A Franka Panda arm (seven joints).
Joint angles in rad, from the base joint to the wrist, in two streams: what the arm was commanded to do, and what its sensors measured. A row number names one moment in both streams.
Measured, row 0: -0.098, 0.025, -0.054, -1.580, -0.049, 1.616, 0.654
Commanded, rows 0 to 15: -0.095, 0.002, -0.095, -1.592, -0.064, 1.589, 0.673; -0.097, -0.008, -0.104, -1.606, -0.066, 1.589, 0.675; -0.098, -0.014, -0.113, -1.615, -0.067, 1.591, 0.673; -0.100, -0.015, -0.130, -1.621, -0.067, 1.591, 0.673; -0.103, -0.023, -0.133, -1.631, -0.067, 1.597, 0.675; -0.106, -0.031, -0.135, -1.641, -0.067, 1.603, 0.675; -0.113, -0.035, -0.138, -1.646, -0.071, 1.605, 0.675; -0.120, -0.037, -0.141, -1.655, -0.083, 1.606, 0.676; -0.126, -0.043, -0.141, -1.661, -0.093, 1.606, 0.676; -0.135, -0.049, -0.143, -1.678, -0.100, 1.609, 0.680; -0.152, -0.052, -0.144, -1.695, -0.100, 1.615, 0.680; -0.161, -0.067, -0.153, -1.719, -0.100, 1.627, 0.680; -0.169, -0.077, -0.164, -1.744, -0.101, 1.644, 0.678; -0.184, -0.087, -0.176, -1.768, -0.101, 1.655, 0.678; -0.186, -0.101, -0.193, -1.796, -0.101, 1.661, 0.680; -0.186, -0.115, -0.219, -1.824, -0.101, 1.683, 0.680
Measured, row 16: -0.173, -0.049, -0.179, -1.716, -0.085, 1.625, 0.654
